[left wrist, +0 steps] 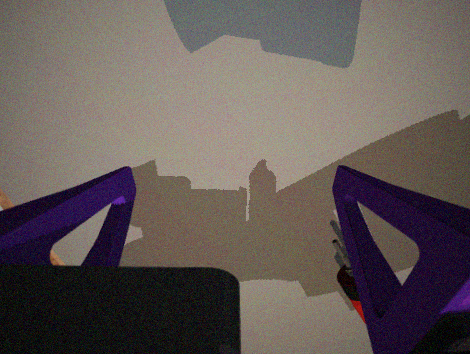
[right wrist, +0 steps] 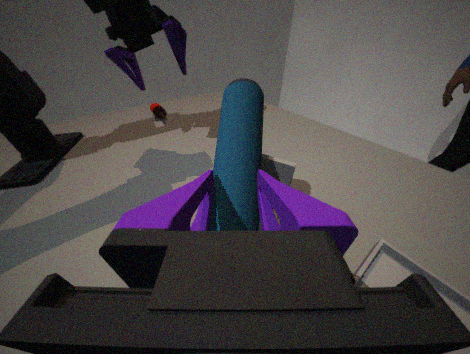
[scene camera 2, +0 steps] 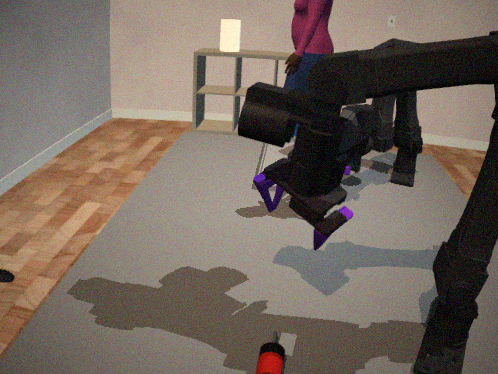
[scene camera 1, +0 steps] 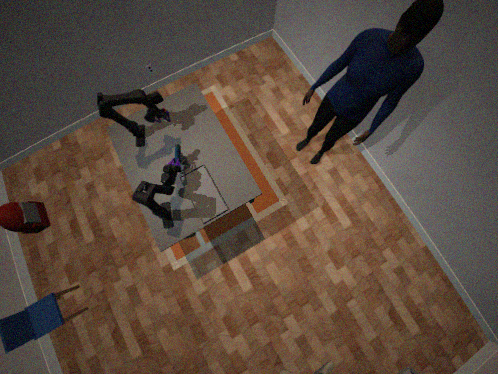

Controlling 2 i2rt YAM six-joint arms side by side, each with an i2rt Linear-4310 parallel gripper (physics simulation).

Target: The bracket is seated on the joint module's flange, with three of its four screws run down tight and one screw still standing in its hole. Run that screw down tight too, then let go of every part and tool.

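Pixels of known places: left gripper, fingertip midpoint: (left wrist: pixel 234 177) (right wrist: pixel 163 82) (scene camera 2: pixel 294 228) (scene camera 1: pixel 165 122); right gripper, fingertip midpoint: (right wrist: pixel 235 176) (scene camera 1: pixel 176 158); left arm's base at its link origin: (right wrist: pixel 47 157) (scene camera 2: pixel 444 338) (scene camera 1: pixel 140 135); right arm's base at its link origin: (scene camera 2: pixel 403 173) (scene camera 1: pixel 166 214).
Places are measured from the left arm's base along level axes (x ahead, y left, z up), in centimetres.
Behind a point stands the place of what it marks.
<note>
My right gripper (scene camera 1: pixel 176 162) {y -29.1, x 35.6, z 11.8 cm} (right wrist: pixel 235 176) {y -29.1, x 35.6, z 11.8 cm} is shut on a tool's thick teal handle (scene camera 1: pixel 177 149) {y -24.2, x 38.1, z 15.9 cm} (right wrist: pixel 242 117) {y -25.7, x 37.0, z 15.0 cm}, which points up and away in the right wrist view. The tool's far end is hidden. My left gripper (scene camera 1: pixel 164 116) {y 1.7, x 27.8, z 12.8 cm} (scene camera 2: pixel 295 229) {y 1.7, x 27.8, z 12.8 cm} (left wrist: pixel 234 177) {y 1.7, x 27.8, z 12.8 cm} (right wrist: pixel 163 82) {y 1.7, x 27.8, z 12.8 cm} is open and empty, above the table. A grey block (right wrist: pixel 282 171) {y -27.5, x 40.7, z 10.1 cm} shows partly behind the teal handle; I cannot tell whether it is the joint module or the bracket. The flange and screws cannot be made out. A red and black tool (scene camera 2: pixel 270 361) {y 20.2, x 21.4, z 3.4 cm} (left wrist: pixel 359 309) {y 20.0, x 22.6, z 3.1 cm} (right wrist: pixel 156 107) {y 17.5, x 22.0, z 3.3 cm} lies on the table.
A thin-rimmed rectangular frame or tray (scene camera 1: pixel 216 187) {y -53.0, x 61.8, z 1.4 cm} (right wrist: pixel 381 244) {y -33.3, x 52.5, z 1.6 cm} lies on the table near my right arm. A person in blue (scene camera 1: pixel 375 75) stands beyond the table; another in pink (scene camera 2: pixel 315 30) stands by a shelf unit (scene camera 2: pixel 260 54). A blue chair (scene camera 1: pixel 45 316) stands apart.
</note>
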